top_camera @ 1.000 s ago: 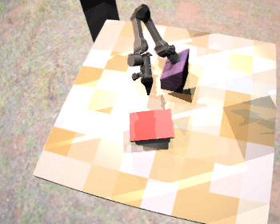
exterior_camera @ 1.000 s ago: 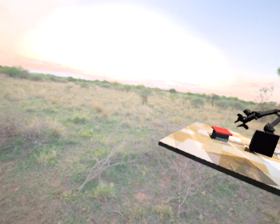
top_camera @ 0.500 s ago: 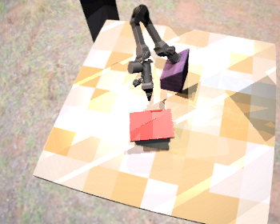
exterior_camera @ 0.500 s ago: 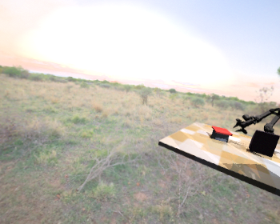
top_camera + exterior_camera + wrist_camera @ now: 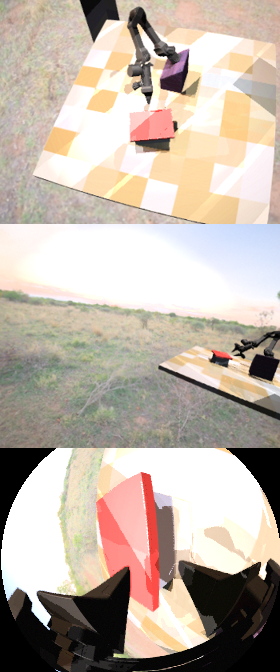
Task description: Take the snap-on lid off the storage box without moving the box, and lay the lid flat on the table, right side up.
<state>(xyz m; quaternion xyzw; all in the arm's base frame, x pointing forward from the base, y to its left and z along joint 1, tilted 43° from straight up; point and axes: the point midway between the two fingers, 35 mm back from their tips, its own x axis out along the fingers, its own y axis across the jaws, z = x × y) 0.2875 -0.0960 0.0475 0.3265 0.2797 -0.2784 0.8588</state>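
My gripper tip is now 110 mm short of the lid, 40 mm to the right of it and 30 mm above it. Also, from my gripper tip: grey storage box (110 mm ahead, 80 mm below, 40 mm to the left).
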